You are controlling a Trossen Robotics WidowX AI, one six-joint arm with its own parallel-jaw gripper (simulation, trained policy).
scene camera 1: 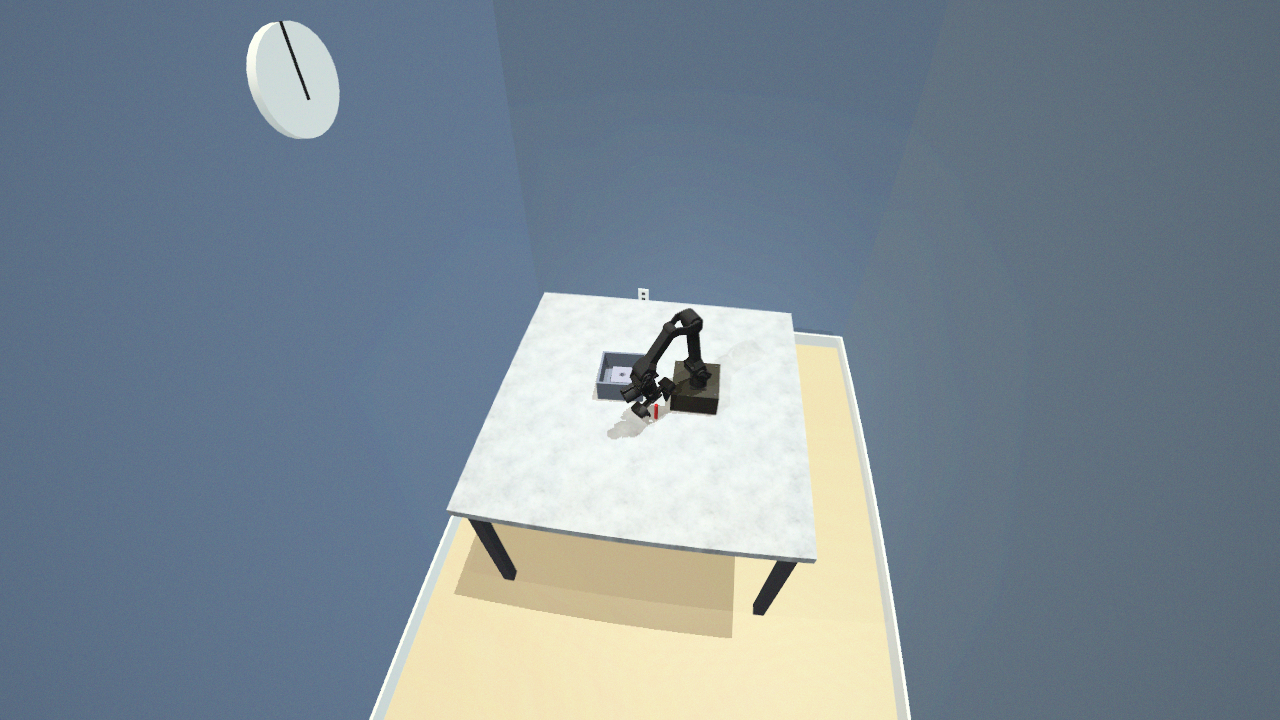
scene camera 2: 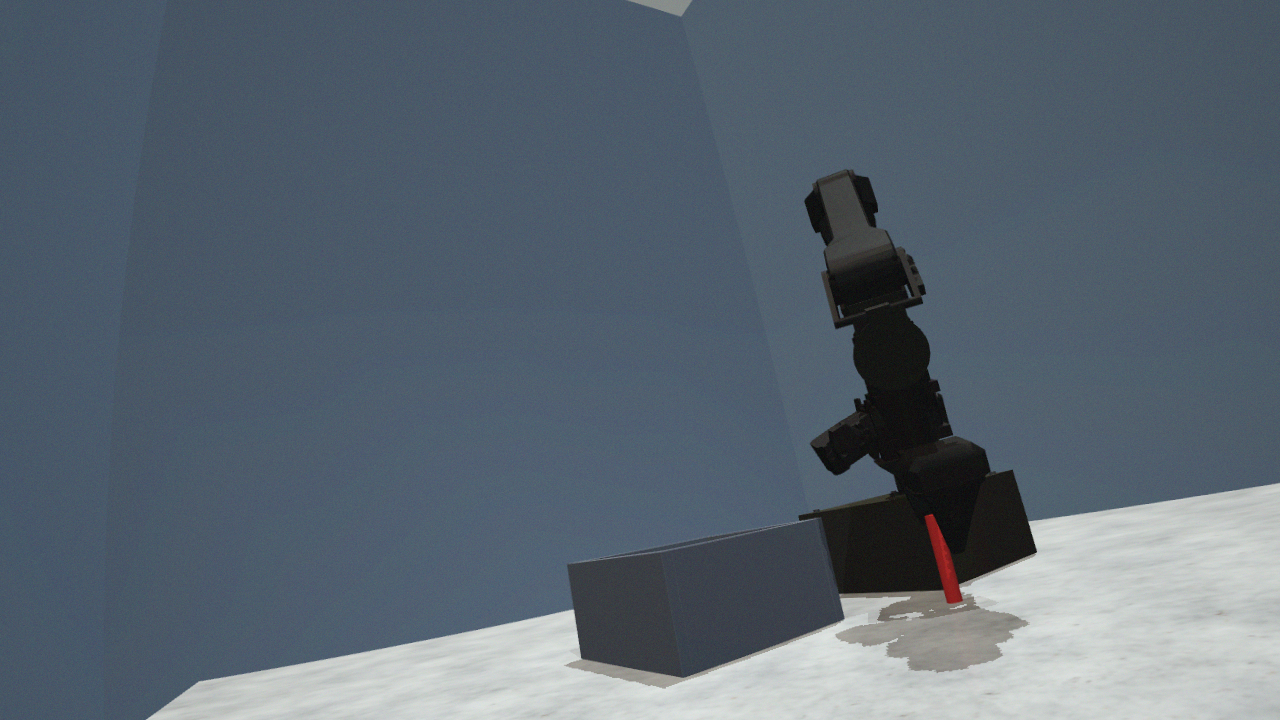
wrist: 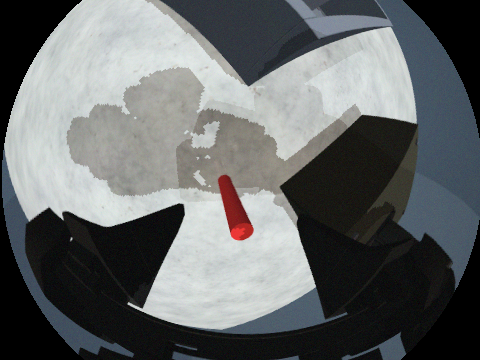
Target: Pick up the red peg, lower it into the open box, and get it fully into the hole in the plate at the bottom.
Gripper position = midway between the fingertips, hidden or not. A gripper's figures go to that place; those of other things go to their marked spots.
Labels:
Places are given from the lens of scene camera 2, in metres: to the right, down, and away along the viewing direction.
gripper [scene camera 2: 941, 537]: 0.28, 0.17, 0.54
red peg [scene camera 2: 945, 565]: 0.28, 0.19, 0.52
grey box [scene camera 2: 679, 609]: 0.03, 0.20, 0.47
The marked spots on the red peg and the grey box are 0.25 m apart.

